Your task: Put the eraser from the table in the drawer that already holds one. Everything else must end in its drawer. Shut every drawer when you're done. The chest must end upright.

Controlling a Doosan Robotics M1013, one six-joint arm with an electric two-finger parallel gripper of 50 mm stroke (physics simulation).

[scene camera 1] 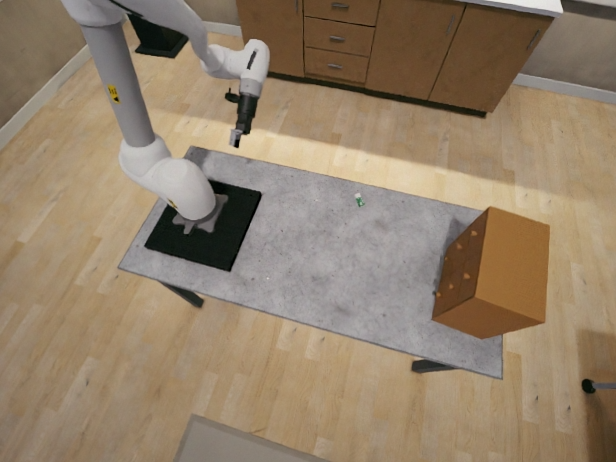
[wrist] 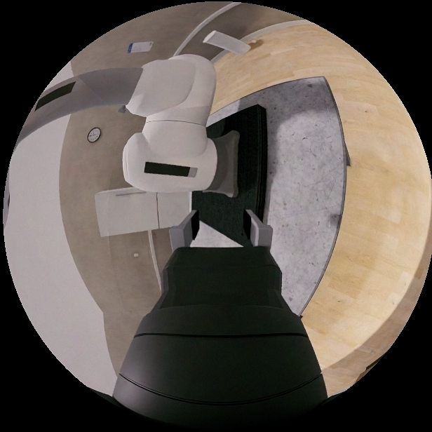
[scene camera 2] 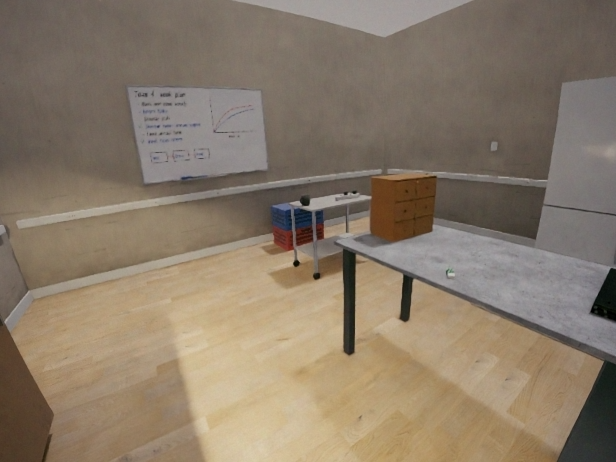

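Observation:
A small green and white eraser (scene camera 1: 359,200) (scene camera 2: 450,273) lies on the grey table (scene camera 1: 320,250) (scene camera 2: 500,260), near its long edge on the cabinet side in the first scene view. An orange-brown chest of drawers (scene camera 1: 515,265) (scene camera 2: 382,209) stands upright at the table's far end. Its six drawers, in two columns of three, look shut; what is inside them is hidden. My gripper (scene camera 1: 235,145) (wrist: 221,218) is open, with no object between its fingers. It hangs high near the table's corner by the arm's base, well away from the eraser and the chest.
The black base plate (scene camera 1: 242,212) (scene camera 2: 606,295) carries the arm at one end of the table. Wooden cabinets (scene camera 1: 340,37) stand beyond the long edge. A white trolley (scene camera 2: 314,240) and stacked blue and red crates (scene camera 2: 283,225) stand behind the chest.

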